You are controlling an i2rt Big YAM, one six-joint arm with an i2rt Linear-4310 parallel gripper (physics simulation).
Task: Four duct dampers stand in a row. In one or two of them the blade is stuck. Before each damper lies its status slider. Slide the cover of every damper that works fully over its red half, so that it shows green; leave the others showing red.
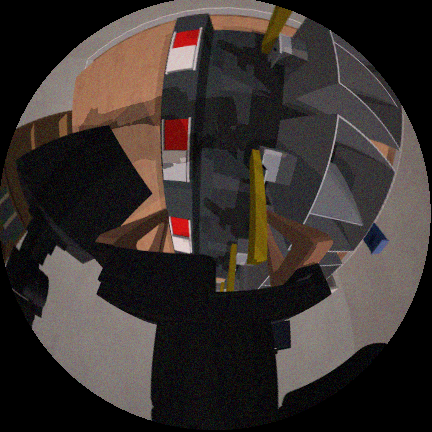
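Seen in the pictures: gripper, fingertip midpoint: [213,213]; arm's base, link origin: [47,225].
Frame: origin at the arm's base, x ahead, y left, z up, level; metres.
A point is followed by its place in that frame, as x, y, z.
Note:
A dark slider rail [181,95] @[0.279, 0.169, -0.175] runs down the left of centre. Three status sliders show on it: the top one [182,56] @[0.277, 0.241, -0.167], the middle one [176,150] @[0.278, 0.080, -0.167] and the lower one [181,235] @[0.273, -0.103, -0.173]. Each shows red at its upper part and a white cover below; no green shows. The rail's lower end is hidden behind the black gripper body. Grey duct dampers [336,170] @[0.578, 0.099, -0.199] stand to the right, with yellow levers at the top [276,30], at the centre [257,210] @[0.388, 0.053, -0.071] and lower down [232,267] @[0.391, -0.098, -0.109]. My gripper [213,213] @[0.350, 0.036, -0.083] is open and empty, its brown fingers apart over the lower slider and the centre lever.
A wooden table top [125,75] @[0.079, 0.295, -0.255] lies under the row. A black block-shaped part [82,185] @[0.095, 0.045, -0.097] fills the left, near a brown shelf at the far left edge. A blue block [376,239] shows at the right, beyond the table edge. Shadows fall across the rail.

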